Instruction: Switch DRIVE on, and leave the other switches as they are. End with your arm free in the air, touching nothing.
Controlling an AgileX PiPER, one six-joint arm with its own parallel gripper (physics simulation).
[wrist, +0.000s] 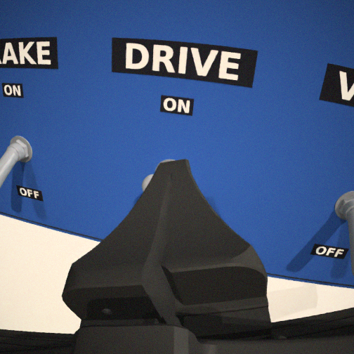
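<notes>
The DRIVE switch [148,182] is mostly hidden behind my gripper in the wrist view. The rounded end of its grey lever shows at the left of the fingertips, and a sliver of its round mount shows above them. The ON label [176,105] and the DRIVE sign [184,62] are above it on the blue panel [270,150]. My gripper [176,177] is shut, with its dark tips overlapping the switch in view. Whether they touch the lever, and which way the lever is set, I cannot tell.
At the left, the switch [18,149] under the partly cut sign ending in "AKE" points down-left, near its OFF label [29,193]. At the right edge, another switch [346,205] points down beside its OFF label [329,251]. A pale surface [35,270] lies below the panel.
</notes>
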